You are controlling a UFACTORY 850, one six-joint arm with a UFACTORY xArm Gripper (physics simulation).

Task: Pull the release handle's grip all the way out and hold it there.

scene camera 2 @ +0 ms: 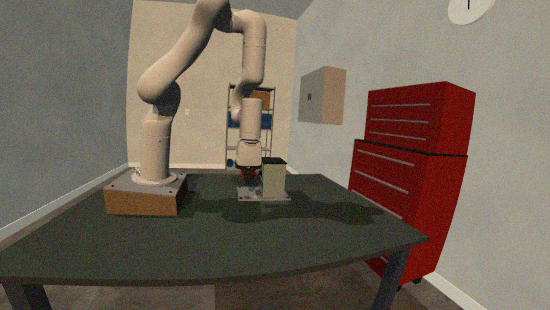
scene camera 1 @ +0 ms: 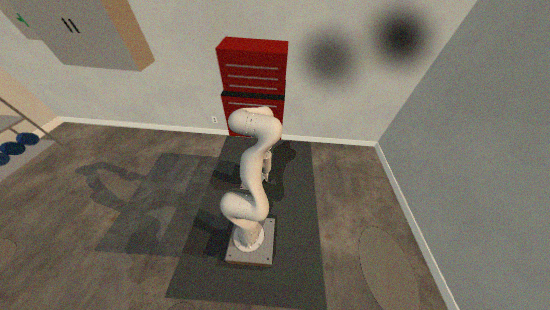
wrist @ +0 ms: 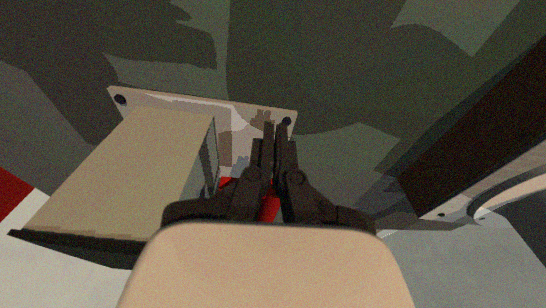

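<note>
The release handle's red grip (scene camera 2: 255, 175) (wrist: 270, 208) is largely hidden by my gripper (scene camera 2: 250, 183) (wrist: 273, 136). In the wrist view its red parts show behind and between the dark finger links, beside the housing. My gripper is shut, its two fingers nearly together with nothing seen held between the tips. The beige housing (scene camera 2: 274, 181) (wrist: 130, 170) with a black top stands upright on a pale base plate (scene camera 2: 250, 194) (wrist: 170, 101). The grip is on the housing's side that faces the robot's base. The rod is hidden, so how far out the grip stands cannot be told.
The dark green table (scene camera 1: 295, 260) (scene camera 2: 225, 250) carries the robot's mounting block (scene camera 1: 267, 245) (scene camera 2: 142, 202), left of the housing in scene camera 2. A red tool cabinet (scene camera 1: 255, 47) (scene camera 2: 415, 120) stands beyond the table's edge. A wall cabinet (scene camera 2: 334, 95) and a shelf rack stand farther back.
</note>
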